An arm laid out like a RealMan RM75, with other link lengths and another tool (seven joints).
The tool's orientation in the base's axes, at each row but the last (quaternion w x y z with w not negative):
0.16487, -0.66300, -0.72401, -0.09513
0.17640, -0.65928, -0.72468, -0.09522
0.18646, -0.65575, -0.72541, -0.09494
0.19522, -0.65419, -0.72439, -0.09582
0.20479, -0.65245, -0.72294, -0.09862
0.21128, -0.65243, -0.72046, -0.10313
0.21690, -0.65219, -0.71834, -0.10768
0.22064, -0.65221, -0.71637, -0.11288
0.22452, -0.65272, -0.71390, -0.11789
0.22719, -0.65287, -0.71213, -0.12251
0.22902, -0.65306, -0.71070, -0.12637
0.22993, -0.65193, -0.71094, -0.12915
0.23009, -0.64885, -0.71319, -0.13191
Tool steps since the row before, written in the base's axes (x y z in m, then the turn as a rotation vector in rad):
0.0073, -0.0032, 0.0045, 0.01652, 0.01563, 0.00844
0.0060, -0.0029, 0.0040, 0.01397, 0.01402, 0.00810
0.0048, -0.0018, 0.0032, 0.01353, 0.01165, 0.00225
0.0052, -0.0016, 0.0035, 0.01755, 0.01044, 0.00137
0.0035, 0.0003, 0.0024, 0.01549, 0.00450, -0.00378
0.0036, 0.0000, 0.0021, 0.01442, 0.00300, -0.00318
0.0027, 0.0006, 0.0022, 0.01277, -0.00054, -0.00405
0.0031, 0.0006, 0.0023, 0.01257, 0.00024, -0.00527
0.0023, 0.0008, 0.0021, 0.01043, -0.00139, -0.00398
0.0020, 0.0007, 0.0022, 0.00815, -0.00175, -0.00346
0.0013, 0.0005, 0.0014, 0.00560, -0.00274, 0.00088
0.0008, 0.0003, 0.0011, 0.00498, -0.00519, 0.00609
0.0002, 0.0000, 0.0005, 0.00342, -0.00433, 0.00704
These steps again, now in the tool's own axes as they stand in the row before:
-0.0018, 0.0065, -0.0061, 0.01650, 0.01730, -0.00412
-0.0016, 0.0052, -0.0055, 0.01506, 0.01463, -0.00407
-0.0007, 0.0042, -0.0043, 0.01061, 0.01453, 0.00043
-0.0004, 0.0045, -0.0046, 0.00887, 0.01844, 0.00011
0.0011, 0.0032, -0.0026, 0.00145, 0.01629, 0.00264
0.0007, 0.0033, -0.0025, 0.00044, 0.01497, 0.00165
0.0014, 0.0024, -0.0021, -0.00302, 0.01301, 0.00115
0.0014, 0.0028, -0.0023, -0.00288, 0.01307, 0.00261
0.0016, 0.0021, -0.0018, -0.00360, 0.01060, 0.00109
0.0016, 0.0018, -0.0019, -0.00356, 0.00825, 0.00084
0.0011, 0.0012, -0.0012, -0.00219, 0.00510, -0.00297
0.0008, 0.0007, -0.0009, -0.00171, 0.00360, -0.00854
0.0002, 0.0001, -0.0005, -0.00041, 0.00206, -0.00869

